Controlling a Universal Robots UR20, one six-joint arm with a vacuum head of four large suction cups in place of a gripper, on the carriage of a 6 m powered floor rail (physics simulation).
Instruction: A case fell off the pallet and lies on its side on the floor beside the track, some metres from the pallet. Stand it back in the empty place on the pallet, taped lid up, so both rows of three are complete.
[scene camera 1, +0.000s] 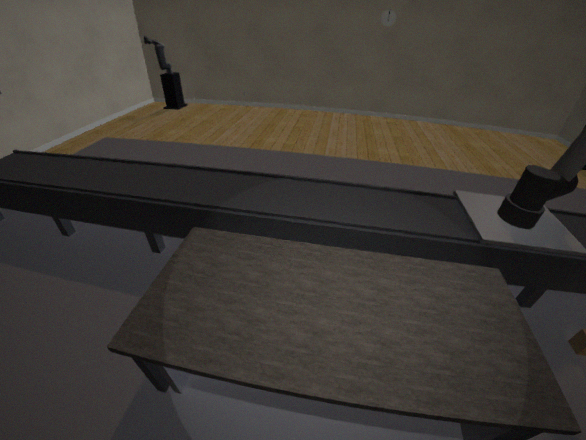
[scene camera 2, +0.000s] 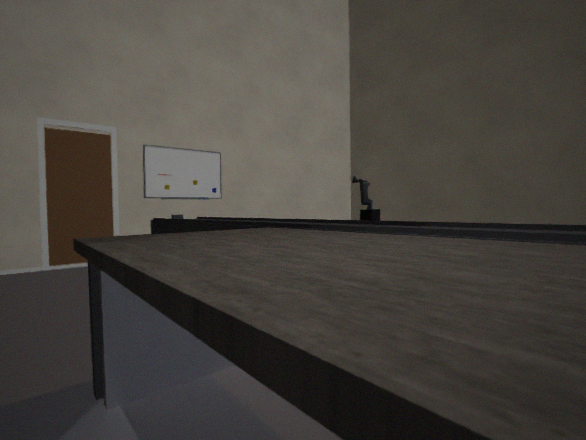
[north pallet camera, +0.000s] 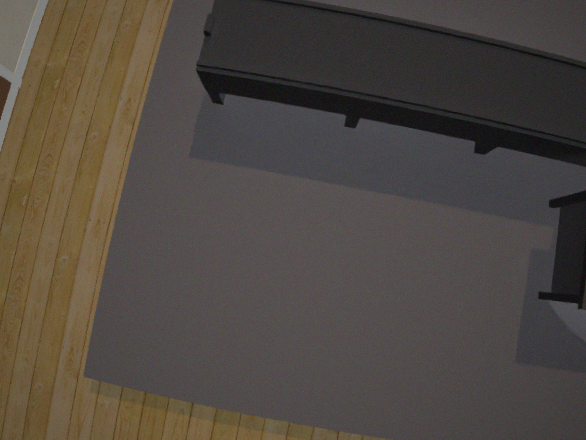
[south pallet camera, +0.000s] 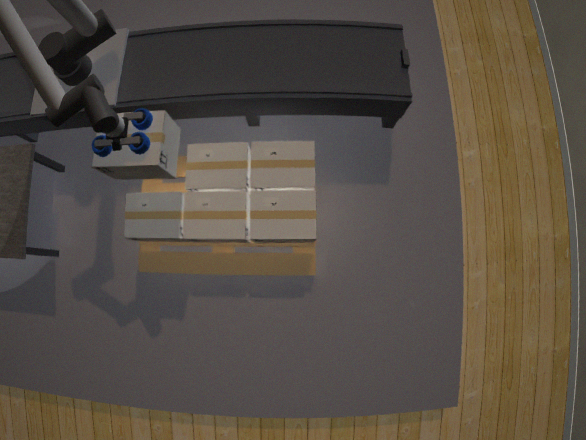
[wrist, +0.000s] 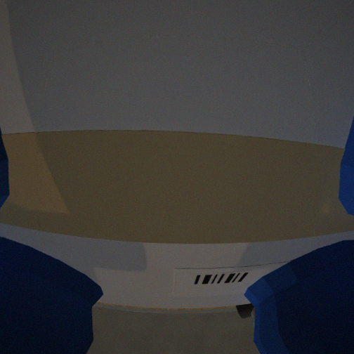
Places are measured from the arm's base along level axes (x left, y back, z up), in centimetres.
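Where they show: arm's base, origin of its link: (scene camera 1: 515, 218) (south pallet camera: 76, 70).
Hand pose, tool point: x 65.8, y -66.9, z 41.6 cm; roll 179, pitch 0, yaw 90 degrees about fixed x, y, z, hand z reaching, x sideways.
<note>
Each offset is from my tool point to the top centre of the thing. Level surfaces: height alone.
The carried case {dx +2.5, dy -2.6, dz +2.4 cm} (south pallet camera: 125, 161) (wrist: 175, 75) hangs level under my suction head (south pallet camera: 119, 135) (wrist: 175, 235), taped lid up. The blue cups sit on its lid, with tape and a barcode between them in the wrist view. In the south pallet camera, it hangs above the back left corner of the pallet (south pallet camera: 225, 262), reaching out over its left edge. Bare boards show between it and the standing cases. Several white cases stand there lid up: a row of three {dx +37.5, dy -33.2, dz -54.5 cm} (south pallet camera: 217, 229) in front and two {dx +37.7, dy -3.3, dz -54.5 cm} (south pallet camera: 217, 177) behind. The case's underside is hidden.
The dark track (scene camera 1: 250, 190) (north pallet camera: 375, 60) (south pallet camera: 260, 65) runs behind the pallet. The arm's carriage (scene camera 1: 472, 212) stands on it, close to the held case. A table {dz -45.6 cm} (scene camera 1: 325, 310) (scene camera 2: 350, 280) (south pallet camera: 15, 200) stands left of the pallet.
</note>
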